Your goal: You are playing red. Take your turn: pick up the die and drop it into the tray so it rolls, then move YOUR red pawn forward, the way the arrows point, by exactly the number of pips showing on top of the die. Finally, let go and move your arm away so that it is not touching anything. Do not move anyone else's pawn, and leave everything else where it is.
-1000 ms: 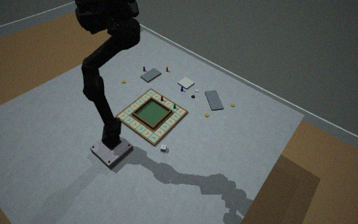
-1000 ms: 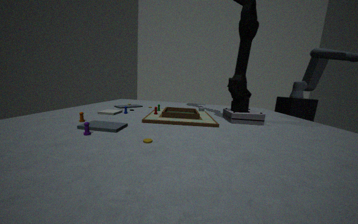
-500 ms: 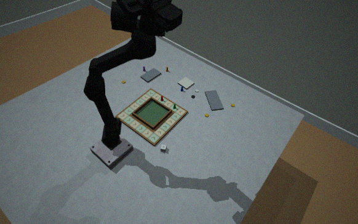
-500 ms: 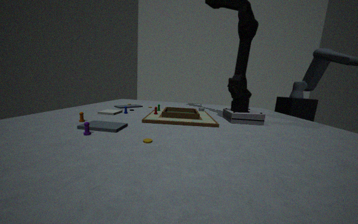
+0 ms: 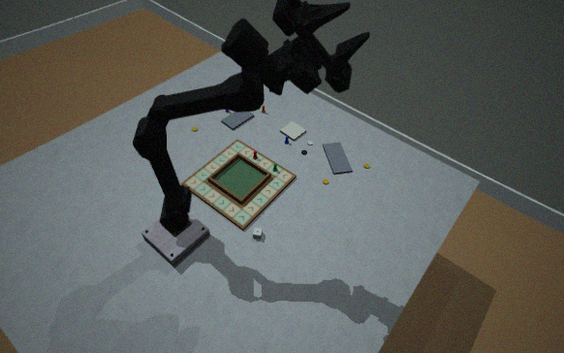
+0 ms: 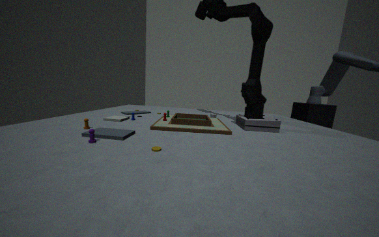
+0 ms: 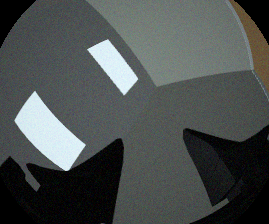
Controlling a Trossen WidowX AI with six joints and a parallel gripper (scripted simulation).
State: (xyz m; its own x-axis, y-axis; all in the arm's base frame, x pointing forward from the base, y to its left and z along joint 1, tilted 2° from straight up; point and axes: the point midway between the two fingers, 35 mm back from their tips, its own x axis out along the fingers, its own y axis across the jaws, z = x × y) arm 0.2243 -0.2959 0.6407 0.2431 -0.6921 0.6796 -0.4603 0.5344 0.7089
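My gripper tip is now 10 cm past the die, 13 cm to the right of it and 69 cm above it. Round my gripper tip: green pawn: 13 cm ahead, 26 cm to the left, 67 cm below; red pawn: 13 cm ahead, 36 cm to the left, 67 cm below; green tray: 1 cm ahead, 33 cm to the left, 69 cm below.
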